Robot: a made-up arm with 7 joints.
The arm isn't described. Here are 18 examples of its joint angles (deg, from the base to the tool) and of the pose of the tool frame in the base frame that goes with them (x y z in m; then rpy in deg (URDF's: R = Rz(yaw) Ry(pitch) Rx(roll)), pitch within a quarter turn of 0, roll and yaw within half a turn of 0).
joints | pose
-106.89 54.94 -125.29 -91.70 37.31 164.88 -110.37 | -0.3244 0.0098 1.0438 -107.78 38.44 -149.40
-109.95 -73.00 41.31 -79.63 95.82 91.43 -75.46 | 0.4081 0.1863 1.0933 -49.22 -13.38 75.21
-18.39 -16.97 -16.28 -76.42 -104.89 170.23 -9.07 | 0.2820 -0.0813 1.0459 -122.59 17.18 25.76
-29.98 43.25 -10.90 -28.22 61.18 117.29 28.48 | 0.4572 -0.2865 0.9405 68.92 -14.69 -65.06
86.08 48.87 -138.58 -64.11 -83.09 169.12 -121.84 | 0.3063 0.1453 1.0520 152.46 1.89 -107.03
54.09 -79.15 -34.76 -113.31 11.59 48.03 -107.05 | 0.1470 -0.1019 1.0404 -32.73 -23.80 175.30
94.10 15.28 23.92 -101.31 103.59 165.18 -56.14 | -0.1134 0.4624 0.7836 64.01 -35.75 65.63
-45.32 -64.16 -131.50 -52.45 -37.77 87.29 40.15 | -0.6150 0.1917 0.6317 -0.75 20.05 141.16
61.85 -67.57 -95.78 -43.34 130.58 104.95 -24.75 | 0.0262 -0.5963 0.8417 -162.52 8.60 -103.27
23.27 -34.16 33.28 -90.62 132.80 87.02 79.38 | 0.0340 0.3701 1.1647 117.77 34.73 94.28
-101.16 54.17 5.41 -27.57 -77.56 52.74 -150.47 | -0.1587 -0.5028 0.7449 73.80 16.35 44.09
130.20 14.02 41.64 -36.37 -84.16 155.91 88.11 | -0.3385 0.0306 1.1145 145.90 -55.72 -1.43
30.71 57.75 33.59 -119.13 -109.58 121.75 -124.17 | 0.0872 0.3738 0.4078 36.92 -6.65 -76.74
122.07 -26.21 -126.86 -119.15 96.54 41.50 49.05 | 0.5144 0.0840 0.7332 155.80 24.60 86.76
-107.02 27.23 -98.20 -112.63 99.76 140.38 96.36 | -0.3888 0.2282 0.8408 20.56 69.06 27.41
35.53 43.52 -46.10 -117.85 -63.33 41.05 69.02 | 0.3561 -0.1820 0.5443 -139.51 -24.06 -47.92
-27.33 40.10 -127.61 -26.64 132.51 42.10 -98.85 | 0.2245 -0.2554 1.0935 -21.38 -8.82 72.70
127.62 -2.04 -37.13 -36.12 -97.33 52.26 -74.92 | 0.1147 0.2949 1.1687 -58.09 32.66 74.84
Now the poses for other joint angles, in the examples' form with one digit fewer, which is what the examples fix.
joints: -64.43 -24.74 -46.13 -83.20 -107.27 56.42 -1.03
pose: -0.323 -0.225 1.056 -73.5 -6.2 -152.7
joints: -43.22 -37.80 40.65 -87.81 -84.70 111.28 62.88
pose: 0.329 0.213 1.113 -150.8 -62.0 72.9
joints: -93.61 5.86 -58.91 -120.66 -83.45 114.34 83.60
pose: -0.393 -0.223 0.703 -66.6 -39.4 -152.9
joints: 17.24 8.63 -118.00 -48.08 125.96 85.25 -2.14
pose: 0.037 -0.277 1.229 111.9 -60.5 -87.1
